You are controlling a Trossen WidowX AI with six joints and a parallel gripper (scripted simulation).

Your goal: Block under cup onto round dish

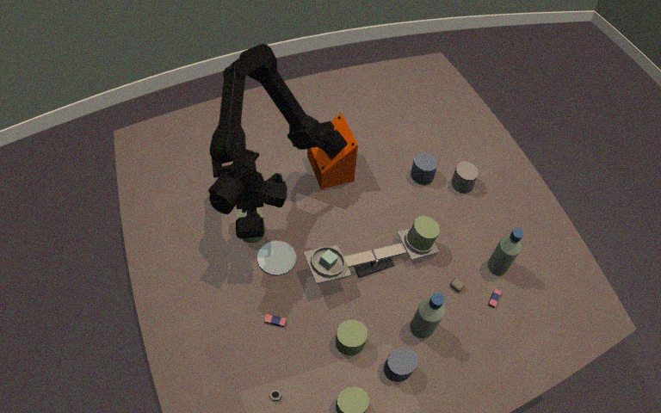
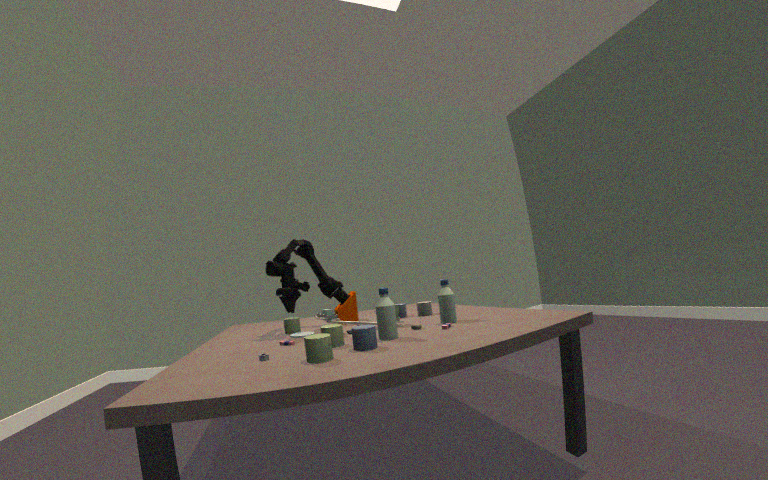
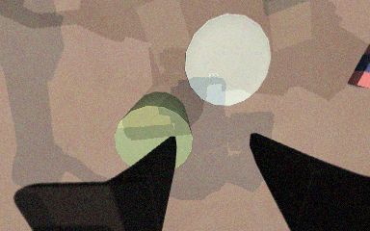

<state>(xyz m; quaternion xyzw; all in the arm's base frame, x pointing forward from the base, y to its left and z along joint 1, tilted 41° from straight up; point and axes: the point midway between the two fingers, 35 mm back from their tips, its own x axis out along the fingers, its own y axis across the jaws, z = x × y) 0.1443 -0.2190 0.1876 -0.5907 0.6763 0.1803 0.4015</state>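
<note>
Now: gripper tip 150 mm short of the green block, 130 mm to the right of it and 10 mm above it. Round my gripper tip: balance 250 mm to the left, 170 mm ahead, 70 mm below; balance beam 250 mm to the left, 170 mm ahead, 60 mm below; round dish 90 mm below, 50 mm ahead, 30 mm to the left.
</note>
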